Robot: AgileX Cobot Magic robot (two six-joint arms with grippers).
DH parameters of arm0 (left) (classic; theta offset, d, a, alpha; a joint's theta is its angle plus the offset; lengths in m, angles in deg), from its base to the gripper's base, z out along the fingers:
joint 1: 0 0.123 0 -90
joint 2: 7.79 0 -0.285 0
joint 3: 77.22 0 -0.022 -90
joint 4: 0 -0.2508 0 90
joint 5: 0 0 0.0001 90
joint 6: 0 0.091 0 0
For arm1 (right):
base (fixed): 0 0 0 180
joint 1: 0 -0.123 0 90
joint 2: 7.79 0 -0.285 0
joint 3: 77.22 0 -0.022 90
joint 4: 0 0.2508 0 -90
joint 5: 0 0 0.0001 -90
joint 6: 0 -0.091 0 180
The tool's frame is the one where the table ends.
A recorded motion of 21 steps. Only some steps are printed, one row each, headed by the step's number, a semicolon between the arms.
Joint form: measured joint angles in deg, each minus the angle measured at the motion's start. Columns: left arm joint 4, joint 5, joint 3, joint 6, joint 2, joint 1; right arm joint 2, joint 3, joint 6, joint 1, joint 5, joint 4.
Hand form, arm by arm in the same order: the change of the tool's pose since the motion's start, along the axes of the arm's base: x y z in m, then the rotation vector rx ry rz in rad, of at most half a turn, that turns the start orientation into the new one. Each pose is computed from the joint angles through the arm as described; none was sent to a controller.
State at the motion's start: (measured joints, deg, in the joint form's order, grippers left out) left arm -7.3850 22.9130 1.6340 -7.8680 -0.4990 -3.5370; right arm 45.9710 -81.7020 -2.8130 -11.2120 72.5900 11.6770
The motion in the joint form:
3: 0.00 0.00 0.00 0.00 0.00 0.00; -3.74 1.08 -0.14 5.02 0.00 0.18
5: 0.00 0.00 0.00 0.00 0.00 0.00; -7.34 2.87 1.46 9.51 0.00 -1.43
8: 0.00 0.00 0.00 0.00 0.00 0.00; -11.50 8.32 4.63 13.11 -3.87 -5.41
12: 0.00 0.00 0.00 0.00 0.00 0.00; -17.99 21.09 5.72 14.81 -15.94 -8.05
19: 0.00 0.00 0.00 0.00 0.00 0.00; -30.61 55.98 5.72 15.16 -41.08 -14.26
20: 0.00 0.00 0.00 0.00 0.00 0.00; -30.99 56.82 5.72 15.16 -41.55 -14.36
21: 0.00 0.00 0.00 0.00 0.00 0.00; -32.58 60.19 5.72 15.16 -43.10 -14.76
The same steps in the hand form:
3: 0.0000 0.0000 0.0000 0.0000 0.0000 0.0000; -0.0184 -0.0090 0.0001 0.0113 -0.0448 -0.0867
5: 0.0000 0.0000 0.0000 0.0000 0.0000 0.0000; -0.0343 -0.0167 -0.0045 -0.0306 -0.0867 -0.1706
8: 0.0000 0.0000 0.0000 0.0000 0.0000 0.0000; -0.0413 -0.0254 -0.0199 -0.1223 -0.1448 -0.2617
12: 0.0000 0.0000 0.0000 0.0000 0.0000 0.0000; -0.0382 -0.0311 -0.0559 -0.1593 -0.2461 -0.3309
19: 0.0000 0.0000 0.0000 0.0000 0.0000 0.0000; -0.0172 -0.0398 -0.1891 -0.2542 -0.3020 -0.3795
20: 0.0000 0.0000 0.0000 0.0000 0.0000 0.0000; -0.0173 -0.0399 -0.1927 -0.2560 -0.3024 -0.3794
21: 0.0000 0.0000 0.0000 0.0000 0.0000 0.0000; -0.0178 -0.0400 -0.2078 -0.2635 -0.2993 -0.3781

